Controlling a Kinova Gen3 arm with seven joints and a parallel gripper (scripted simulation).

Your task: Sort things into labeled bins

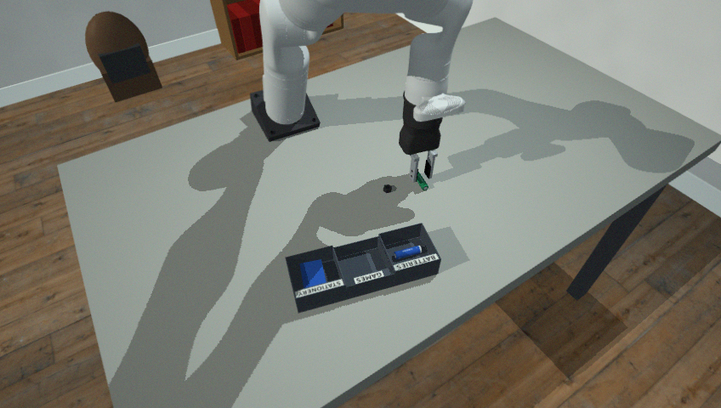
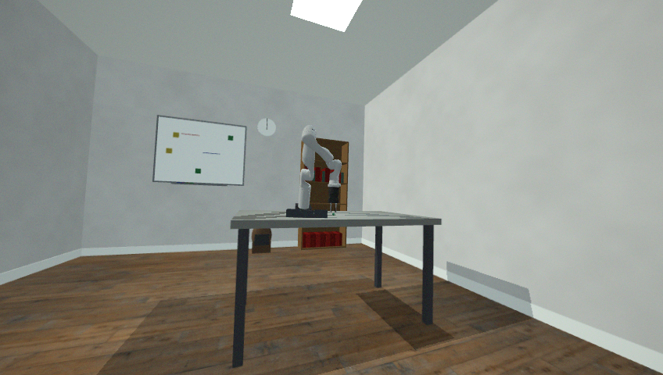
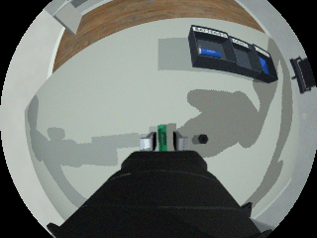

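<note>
The green battery lies 30 mm below my hand and 10 mm to the left of it. Also, from my hand: blue battery 150 mm to the right, 110 mm ahead, 30 mm below; black piece 60 mm to the right, 40 mm below, 30 mm behind; small white thing 310 mm to the right, 50 mm ahead, 20 mm below.
</note>
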